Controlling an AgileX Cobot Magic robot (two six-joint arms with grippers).
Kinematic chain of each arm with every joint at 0, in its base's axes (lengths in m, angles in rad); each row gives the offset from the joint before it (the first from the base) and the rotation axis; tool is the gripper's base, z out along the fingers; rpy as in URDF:
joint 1: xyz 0 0 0.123 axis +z
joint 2: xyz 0 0 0 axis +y
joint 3: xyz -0.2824 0 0.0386 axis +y
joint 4: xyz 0.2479 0 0.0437 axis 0.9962 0 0.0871
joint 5: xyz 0 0 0 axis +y
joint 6: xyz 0.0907 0 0.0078 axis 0.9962 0 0.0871
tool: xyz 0 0 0 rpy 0 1.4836 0
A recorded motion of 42 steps. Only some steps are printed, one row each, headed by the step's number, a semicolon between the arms.
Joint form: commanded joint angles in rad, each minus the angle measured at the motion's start. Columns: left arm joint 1, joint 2, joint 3, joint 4, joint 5, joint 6; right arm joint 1, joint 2, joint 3, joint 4, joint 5, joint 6.
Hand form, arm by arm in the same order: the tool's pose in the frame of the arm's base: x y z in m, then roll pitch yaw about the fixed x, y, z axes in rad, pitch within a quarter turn. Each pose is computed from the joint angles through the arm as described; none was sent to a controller.
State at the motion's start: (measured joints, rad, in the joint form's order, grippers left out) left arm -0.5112 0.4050 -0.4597 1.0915 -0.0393 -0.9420; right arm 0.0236 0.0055 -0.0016 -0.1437 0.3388 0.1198
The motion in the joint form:
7: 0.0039 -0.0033 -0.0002 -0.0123 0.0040 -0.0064; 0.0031 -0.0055 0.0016 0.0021 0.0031 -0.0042
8: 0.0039 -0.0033 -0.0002 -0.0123 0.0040 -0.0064; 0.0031 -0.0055 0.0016 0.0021 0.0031 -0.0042
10: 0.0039 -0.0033 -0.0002 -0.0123 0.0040 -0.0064; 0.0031 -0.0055 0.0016 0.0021 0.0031 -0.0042
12: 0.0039 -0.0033 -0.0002 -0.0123 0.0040 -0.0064; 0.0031 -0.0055 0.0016 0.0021 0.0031 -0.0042
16: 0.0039 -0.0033 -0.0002 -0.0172 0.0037 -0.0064; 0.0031 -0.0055 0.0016 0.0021 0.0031 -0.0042
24: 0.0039 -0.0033 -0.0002 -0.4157 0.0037 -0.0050; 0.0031 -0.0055 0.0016 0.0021 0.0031 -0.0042
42: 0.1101 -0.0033 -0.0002 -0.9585 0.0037 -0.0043; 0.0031 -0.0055 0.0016 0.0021 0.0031 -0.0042
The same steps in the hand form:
7: 0.0773 -0.0461 0.3416 0.6912 1.3599 0.1634; 0.0536 -0.0029 0.1825 -3.0250 1.3178 -3.0434
8: 0.0773 -0.0461 0.3416 0.6912 1.3599 0.1634; 0.0536 -0.0029 0.1825 -3.0250 1.3178 -3.0434
10: 0.0773 -0.0461 0.3416 0.6912 1.3599 0.1634; 0.0536 -0.0029 0.1825 -3.0250 1.3178 -3.0434
12: 0.0773 -0.0461 0.3416 0.6912 1.3599 0.1634; 0.0536 -0.0029 0.1825 -3.0250 1.3178 -3.0434
16: 0.0773 -0.0461 0.3416 0.6726 1.3628 0.1442; 0.0536 -0.0029 0.1825 -3.0250 1.3178 -3.0434
24: 0.0775 -0.0453 0.3426 -0.9865 1.2532 -1.5397; 0.0536 -0.0029 0.1825 -3.0250 1.3178 -3.0434
42: 0.0824 -0.0354 0.3432 -1.3243 0.7430 -1.8081; 0.0536 -0.0029 0.1825 -3.0250 1.3178 -3.0434

